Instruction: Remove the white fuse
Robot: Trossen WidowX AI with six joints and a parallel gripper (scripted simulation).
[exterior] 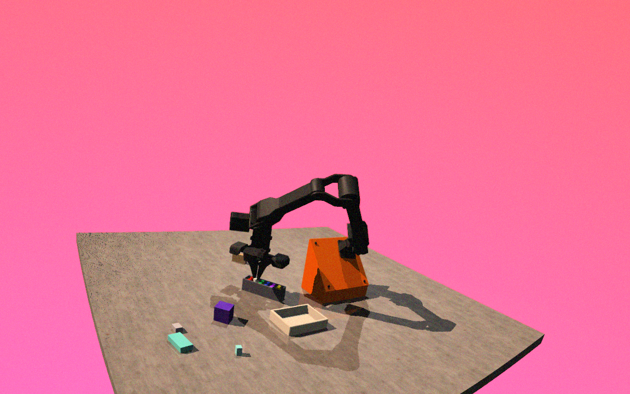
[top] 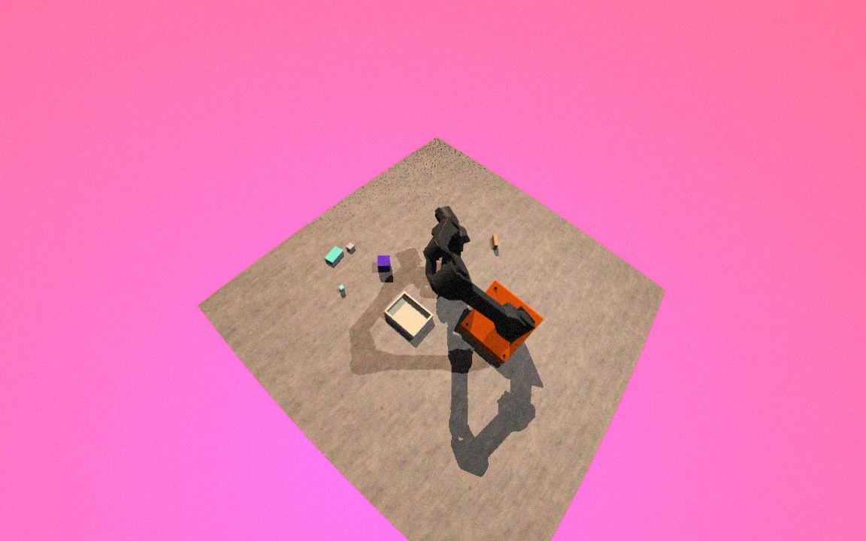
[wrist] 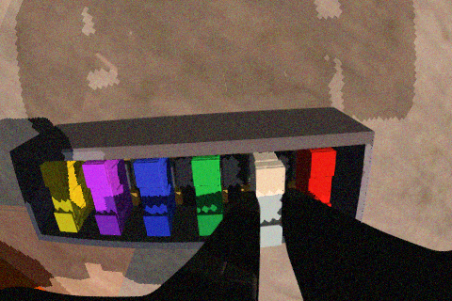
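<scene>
My gripper tip is 1 cm short of the red fuse, 1 cm to the left of it and 2 cm above it. From my gripper tip the other things lie so: purple cube (16 cm ahead, 17 cm to the left, 2 cm below); beige tray (5 cm behind, 22 cm to the left, 4 cm below); white fuse (1 cm below).
</scene>
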